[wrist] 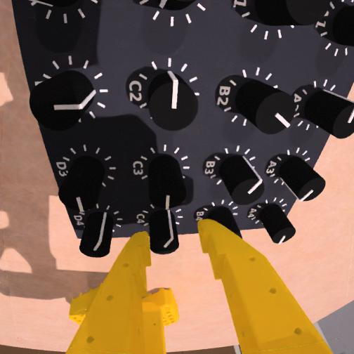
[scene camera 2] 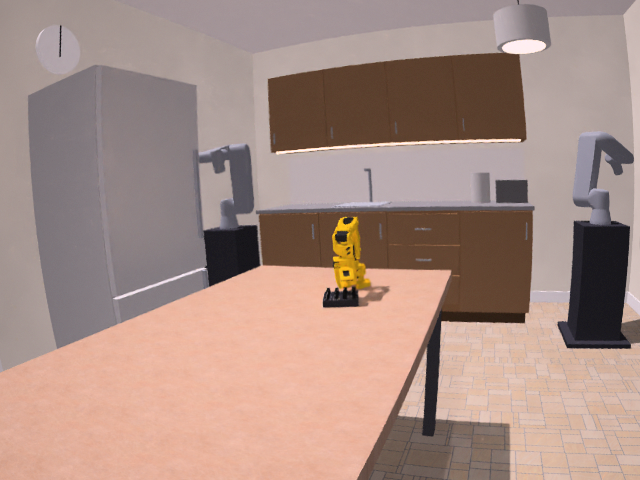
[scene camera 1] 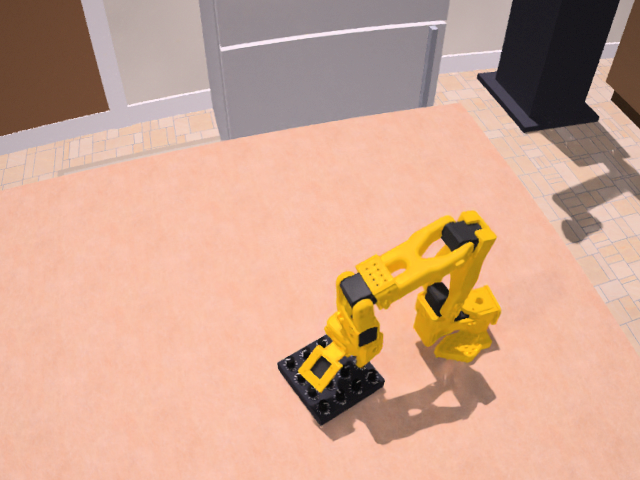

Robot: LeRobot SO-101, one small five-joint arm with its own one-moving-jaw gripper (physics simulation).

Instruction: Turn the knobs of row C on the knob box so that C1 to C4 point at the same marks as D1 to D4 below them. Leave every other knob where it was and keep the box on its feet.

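Pixels of known places: hand, tool point: point(scene camera 2: 347, 286) point(scene camera 1: 358, 363); arm's base, link origin: point(scene camera 1: 442, 335).
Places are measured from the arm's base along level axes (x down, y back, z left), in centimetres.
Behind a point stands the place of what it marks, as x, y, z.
The black knob box point(scene camera 1: 356, 399) {-1.8, -16.2, 6.9} point(scene camera 2: 341, 302) {-1.6, -23.3, 4.0} point(wrist: 114, 60) stands flat on the table. In the wrist view, C2 point(wrist: 173, 102) points up, while D2 point(wrist: 62, 100) points right. C3 point(wrist: 167, 182) points down; D3 point(wrist: 82, 182) points down, slightly right. C4 point(wrist: 164, 235) and D4 point(wrist: 96, 235) both point roughly up, D4 leaning slightly right. C1 point(wrist: 175, 2) is mostly cut off by the top edge, so its direction is unclear. My gripper point(wrist: 174, 228) is open in a narrow V, with nothing held. Its tips appear near C4 and B4; scene camera 1 hides them behind the arm.
Row B knobs, including B2 point(wrist: 265, 110) and B3 point(wrist: 241, 177), and row A knobs, including A3 point(wrist: 301, 177) and A4 point(wrist: 277, 222), stand beside row C. The yellow arm point(scene camera 1: 413, 258) {-23.0, -8.9, 1.4} reaches over the box from its base on the table point(scene camera 1: 180, 268) {0.0, -36.2, -23.6}.
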